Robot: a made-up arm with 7 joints.
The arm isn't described. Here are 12 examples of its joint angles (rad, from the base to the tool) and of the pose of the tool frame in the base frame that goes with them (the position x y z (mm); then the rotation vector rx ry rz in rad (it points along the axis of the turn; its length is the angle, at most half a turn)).
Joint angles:
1: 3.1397 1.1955 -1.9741 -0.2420 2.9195 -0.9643 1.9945
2: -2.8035 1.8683 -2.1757 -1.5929 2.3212 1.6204 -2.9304
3: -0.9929 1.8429 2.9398 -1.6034 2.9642 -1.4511 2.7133
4: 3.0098 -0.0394 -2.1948 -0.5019 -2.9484 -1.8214 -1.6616
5: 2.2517 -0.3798 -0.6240 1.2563 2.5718 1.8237 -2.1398
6: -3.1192 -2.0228 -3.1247 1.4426 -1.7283 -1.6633 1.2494
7: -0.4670 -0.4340 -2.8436 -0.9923 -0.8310 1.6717 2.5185
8: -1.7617 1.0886 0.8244 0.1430 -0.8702 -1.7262 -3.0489
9: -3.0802 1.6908 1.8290 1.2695 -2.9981 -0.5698 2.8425
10: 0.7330 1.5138 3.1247 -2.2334 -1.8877 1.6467 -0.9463
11: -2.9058 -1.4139 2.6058 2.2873 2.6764 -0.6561 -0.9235
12: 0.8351 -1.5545 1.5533 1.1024 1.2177 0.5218 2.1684
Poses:
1: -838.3 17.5 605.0 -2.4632 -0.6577 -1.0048
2: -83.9 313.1 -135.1 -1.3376 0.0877 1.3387
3: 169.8 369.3 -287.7 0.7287 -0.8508 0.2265
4: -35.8 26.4 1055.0 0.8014 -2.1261 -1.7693
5: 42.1 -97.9 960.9 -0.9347 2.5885 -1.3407
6: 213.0 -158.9 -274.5 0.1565 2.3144 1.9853
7: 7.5 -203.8 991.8 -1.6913 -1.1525 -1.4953
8: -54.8 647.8 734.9 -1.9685 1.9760 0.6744
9: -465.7 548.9 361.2 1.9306 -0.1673 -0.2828
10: 11.9 -195.5 -14.5 -2.0651 -1.0894 -1.8440
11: 88.7 195.7 -14.6 -0.0368 1.4403 -1.0599
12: -789.4 123.2 196.5 0.8254 1.0627 1.9621
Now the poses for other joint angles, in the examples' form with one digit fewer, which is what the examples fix.
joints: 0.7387 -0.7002 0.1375 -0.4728 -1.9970 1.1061 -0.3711
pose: -430 569 711 1.471 0.477 -0.906
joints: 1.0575 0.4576 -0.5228 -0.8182 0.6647 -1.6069 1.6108
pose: -145 -7 949 0.216 1.687 -1.967
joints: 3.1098 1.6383 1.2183 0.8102 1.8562 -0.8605 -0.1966
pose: -719 319 -11 0.460 -0.232 2.189
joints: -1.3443 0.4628 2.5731 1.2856 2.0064 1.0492 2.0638
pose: 108 -163 987 -2.702 -0.651 -0.957
